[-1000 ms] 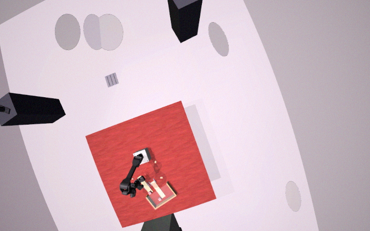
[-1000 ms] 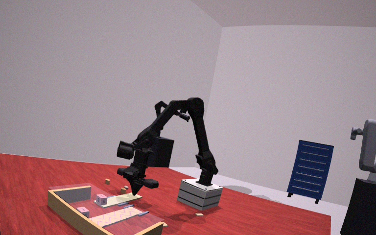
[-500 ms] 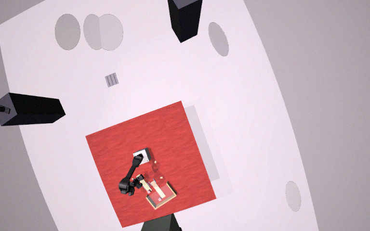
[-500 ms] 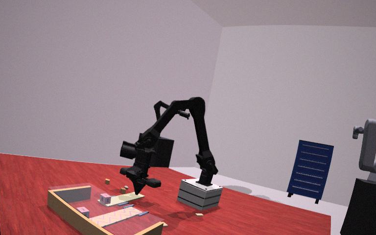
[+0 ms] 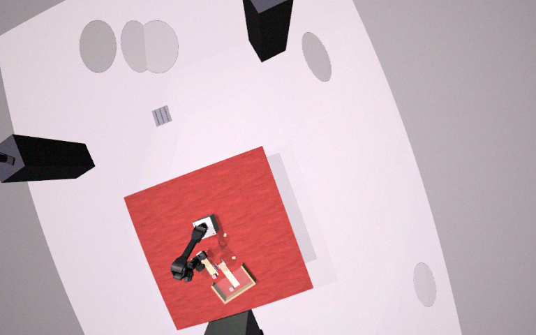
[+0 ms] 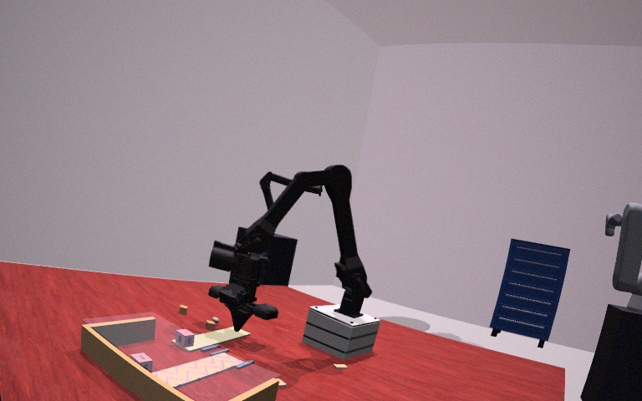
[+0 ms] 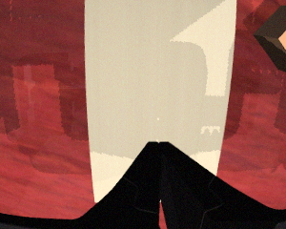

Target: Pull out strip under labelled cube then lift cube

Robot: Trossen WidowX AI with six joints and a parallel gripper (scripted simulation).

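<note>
The cream strip is 10 cm ahead of my gripper tip and 1 cm to the left of it.
</note>
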